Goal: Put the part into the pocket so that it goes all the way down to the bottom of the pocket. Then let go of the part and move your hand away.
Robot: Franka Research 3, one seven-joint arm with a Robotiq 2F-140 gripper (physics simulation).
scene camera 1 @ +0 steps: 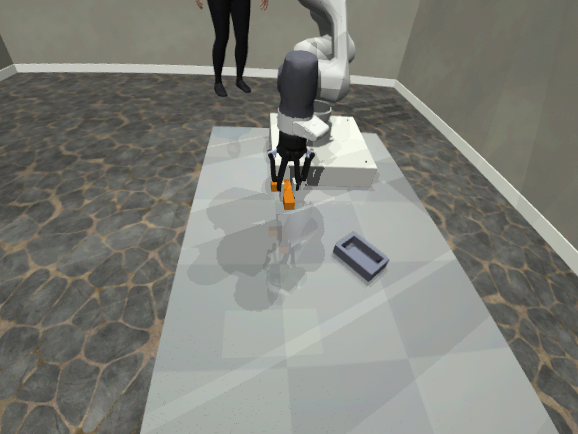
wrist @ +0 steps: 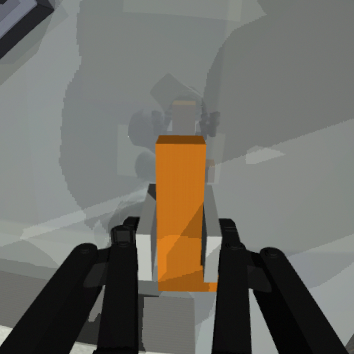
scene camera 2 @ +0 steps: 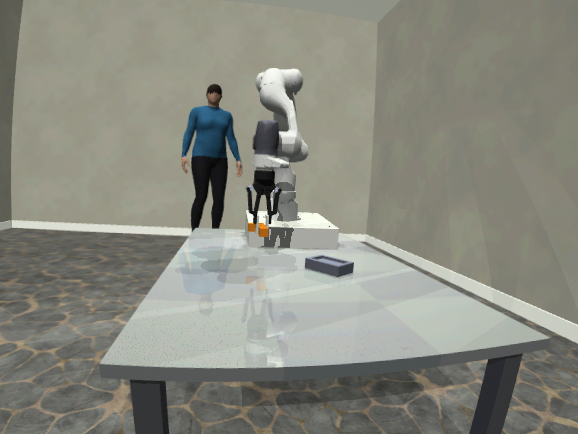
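Note:
The orange part (scene camera 1: pixel 288 196) (scene camera 2: pixel 263 230) (wrist: pixel 181 190) is a blocky piece with a long bar; a smaller orange end shows beside the left finger in both scene views. My gripper (scene camera 1: pixel 288 186) (scene camera 2: pixel 262 223) (wrist: pixel 179 202) is shut on the long bar, one pale pad on each side, and holds it above the table near the robot's base. The pocket is the rectangular hollow of a grey-blue block (scene camera 1: pixel 369 270) (scene camera 2: pixel 328 269) (wrist: pixel 37 21), which lies turned at an angle on the table, nearer the scene cameras and to the right of the part. The part is apart from it.
The glossy grey table (scene camera 1: pixel 240 395) (scene camera 2: pixel 200 345) carries the block. The white robot base (scene camera 1: pixel 340 176) (scene camera 2: pixel 315 237) stands at its far end, close behind the gripper. A person (scene camera 1: pixel 220 40) (scene camera 2: pixel 212 132) stands behind the table. Shadows and reflections of the arm lie on the table top.

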